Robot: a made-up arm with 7 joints. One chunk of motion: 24 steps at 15 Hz.
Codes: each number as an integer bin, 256 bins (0 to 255) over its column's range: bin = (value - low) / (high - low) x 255, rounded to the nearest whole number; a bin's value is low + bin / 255 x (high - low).
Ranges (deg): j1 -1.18..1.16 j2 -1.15..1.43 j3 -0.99..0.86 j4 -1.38..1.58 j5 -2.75..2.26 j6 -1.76..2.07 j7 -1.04..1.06
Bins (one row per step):
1: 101 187 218 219 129 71 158
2: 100 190 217 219 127 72 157
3: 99 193 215 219 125 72 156
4: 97 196 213 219 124 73 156
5: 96 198 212 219 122 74 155
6: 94 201 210 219 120 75 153
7: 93 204 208 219 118 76 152
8: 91 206 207 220 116 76 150
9: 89 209 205 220 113 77 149
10: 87 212 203 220 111 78 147
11: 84 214 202 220 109 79 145
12: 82 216 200 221 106 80 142
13: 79 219 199 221 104 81 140
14: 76 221 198 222 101 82 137
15: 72 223 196 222 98 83 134
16: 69 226 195 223 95 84 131
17: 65 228 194 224 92 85 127
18: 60 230 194 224 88 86 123
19: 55 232 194 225 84 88 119
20: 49 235 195 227 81 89 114
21: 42 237 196 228 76 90 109
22: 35 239 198 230 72 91 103
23: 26 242 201 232 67 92 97
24: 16 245 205 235 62 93 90
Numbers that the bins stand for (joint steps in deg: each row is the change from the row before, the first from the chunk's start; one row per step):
1: -0.253 0.742 0.592 1.162 -0.216 -0.694 0.261
2: -0.262 0.772 0.584 1.162 -0.255 -0.679 0.253
3: -0.272 0.803 0.570 1.162 -0.294 -0.679 0.245
4: -0.290 0.833 0.555 1.162 -0.314 -0.664 0.245
5: -0.299 0.853 0.548 1.162 -0.353 -0.649 0.236
6: -0.317 0.884 0.534 1.162 -0.392 -0.634 0.220
7: -0.327 0.914 0.519 1.162 -0.432 -0.619 0.212
8: -0.345 0.934 0.512 1.174 -0.471 -0.619 0.195
9: -0.363 0.965 0.497 1.174 -0.530 -0.603 0.187
10: -0.382 0.995 0.483 1.174 -0.569 -0.588 0.171
11: -0.409 1.015 0.475 1.174 -0.608 -0.573 0.154
12: -0.428 1.035 0.461 1.185 -0.667 -0.558 0.129
13: -0.455 1.066 0.454 1.185 -0.707 -0.543 0.113
14: -0.483 1.086 0.446 1.197 -0.766 -0.528 0.088
15: -0.519 1.106 0.432 1.197 -0.825 -0.513 0.064
16: -0.547 1.137 0.425 1.209 -0.884 -0.498 0.039
17: -0.584 1.157 0.417 1.220 -0.942 -0.483 0.006
18: -0.629 1.177 0.417 1.220 -1.021 -0.468 -0.027
19: -0.675 1.197 0.417 1.232 -1.100 -0.438 -0.060
20: -0.730 1.228 0.425 1.255 -1.159 -0.423 -0.101
21: -0.795 1.248 0.432 1.267 -1.257 -0.408 -0.142
22: -0.859 1.268 0.446 1.290 -1.335 -0.393 -0.192
23: -0.941 1.298 0.468 1.313 -1.434 -0.378 -0.241
24: -1.033 1.329 0.497 1.348 -1.532 -0.363 -0.299

